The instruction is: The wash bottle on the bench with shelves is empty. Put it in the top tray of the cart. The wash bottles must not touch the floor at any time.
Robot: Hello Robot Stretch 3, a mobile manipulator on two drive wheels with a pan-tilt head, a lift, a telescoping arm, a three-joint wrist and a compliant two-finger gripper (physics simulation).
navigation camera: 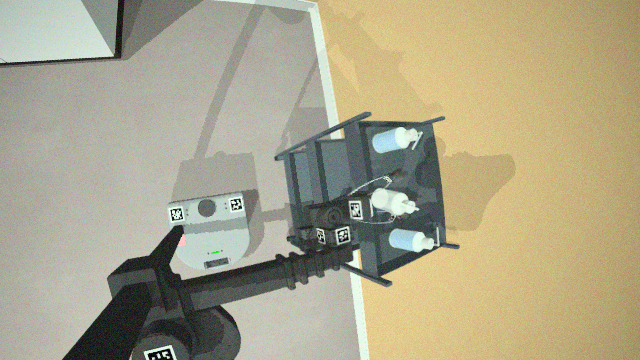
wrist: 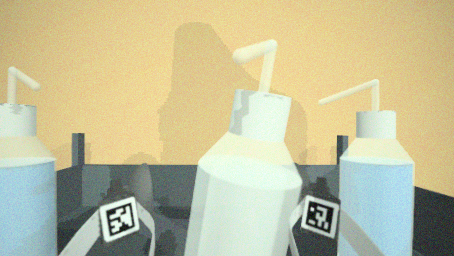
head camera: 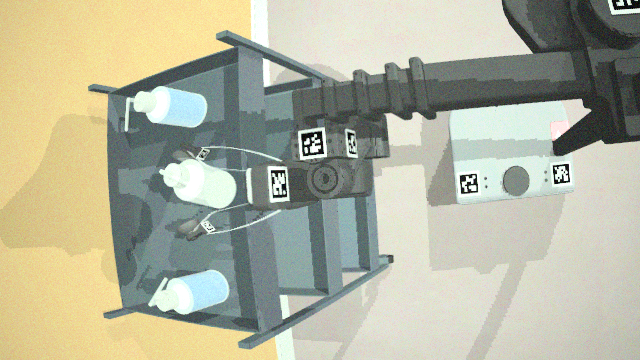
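Seen in the pictures: gripper, fingertip midpoint: (navigation camera: 405, 195) (head camera: 176, 192); robot's base, origin of the base link: (navigation camera: 206, 207) (head camera: 514, 179).
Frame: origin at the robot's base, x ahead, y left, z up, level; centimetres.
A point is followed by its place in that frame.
The empty whitish wash bottle (head camera: 207, 185) {x -3.2, y -43.5, z 75.5 cm} (navigation camera: 387, 200) {x -2.7, y -43.7, z 74.6 cm} (wrist: 245, 210) is in the top tray of the dark cart (head camera: 250, 100) {x -15.2, y -38.6, z 70.2 cm} (navigation camera: 356, 155) {x 10.3, y -38.8, z 70.3 cm}, between two blue-filled bottles. In the wrist view it leans a little, its top to the right; its base is out of that view. My gripper (head camera: 190, 190) {x -2.7, y -50.6, z 74.8 cm} (navigation camera: 396, 197) {x -2.7, y -50.6, z 74.8 cm} (wrist: 219, 183) {x -2.7, y -50.6, z 74.8 cm} is open around it. There is a wide gap to the left finger in the wrist view, while the right finger is close to the bottle or touching it; contact is hard to tell.
One blue-filled bottle (head camera: 182, 107) {x -16.2, y -50.0, z 73.0 cm} (navigation camera: 405, 240) {x -16.0, y -50.1, z 73.5 cm} (wrist: 376, 200) and another blue-filled bottle (head camera: 205, 291) {x 13.1, y -48.5, z 72.9 cm} (navigation camera: 387, 141) {x 13.2, y -48.5, z 73.0 cm} (wrist: 25, 205) stand in the same tray. The cart has raised tray walls, corner posts and lower shelves. A white-topped piece of furniture (navigation camera: 55, 30) {x 74.6, y 52.0, z 30.6 cm} shows in the navigation view.
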